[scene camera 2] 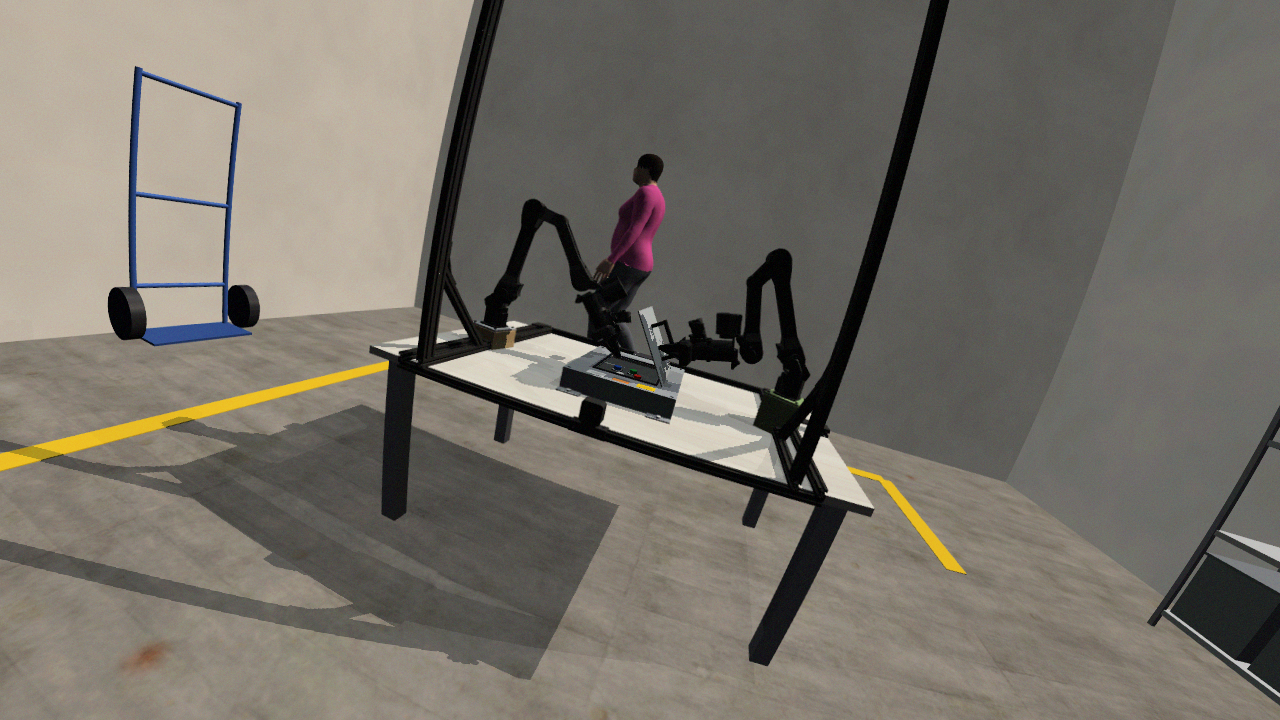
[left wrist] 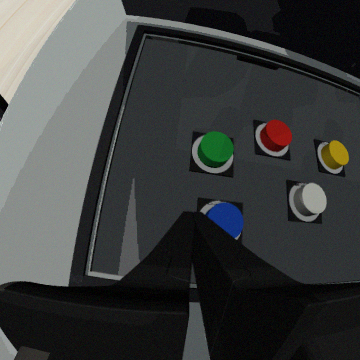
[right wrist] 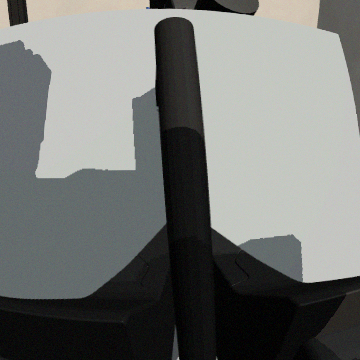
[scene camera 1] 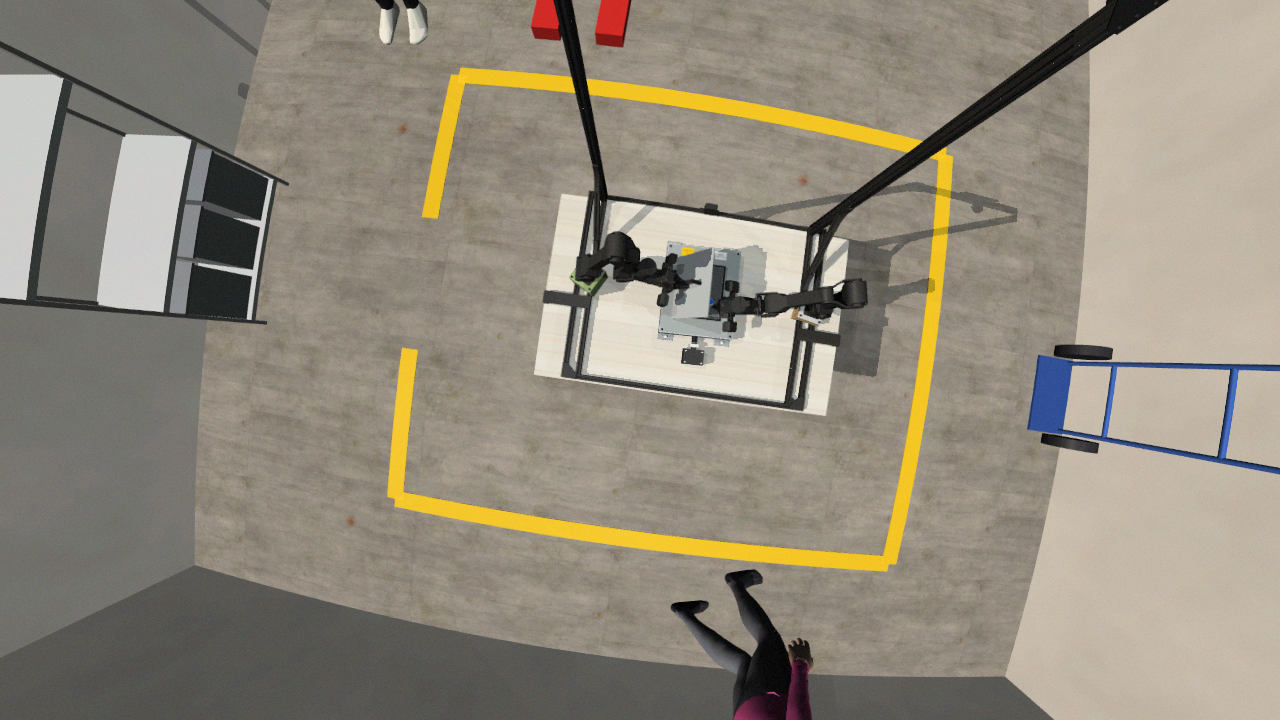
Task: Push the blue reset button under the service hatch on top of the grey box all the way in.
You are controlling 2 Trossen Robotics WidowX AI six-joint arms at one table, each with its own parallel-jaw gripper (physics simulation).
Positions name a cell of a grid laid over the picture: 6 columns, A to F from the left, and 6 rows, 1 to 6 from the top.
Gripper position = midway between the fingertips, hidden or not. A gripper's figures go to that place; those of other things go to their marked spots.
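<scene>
The left gripper (scene camera 2: C3) is 120 cm from the lens, while the right gripper (scene camera 2: D3) is at 112 cm from the lens. A service hatch (scene camera 2: D3) has 109 cm from the lens to it.
</scene>
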